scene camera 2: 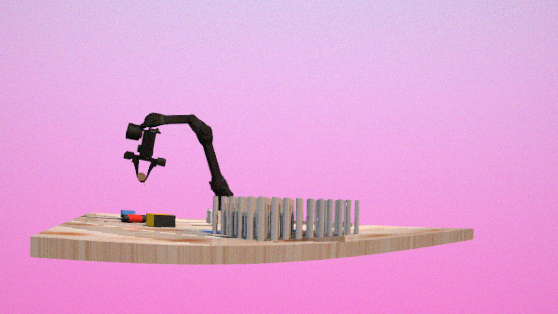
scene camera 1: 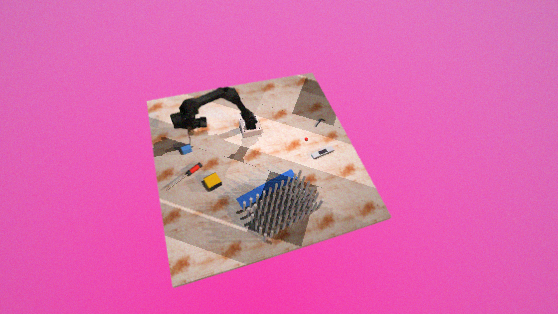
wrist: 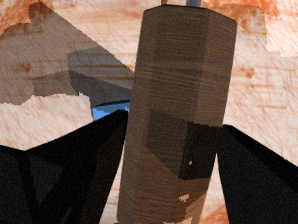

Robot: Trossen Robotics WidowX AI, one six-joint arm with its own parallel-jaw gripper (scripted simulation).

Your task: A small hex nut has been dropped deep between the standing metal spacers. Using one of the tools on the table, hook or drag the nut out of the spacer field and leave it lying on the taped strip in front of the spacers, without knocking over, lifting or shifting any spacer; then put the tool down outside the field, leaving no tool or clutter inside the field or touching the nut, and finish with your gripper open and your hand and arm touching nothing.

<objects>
My gripper [wrist: 174, 127] carries a brown-handled tool [wrist: 182, 76].
</objects>
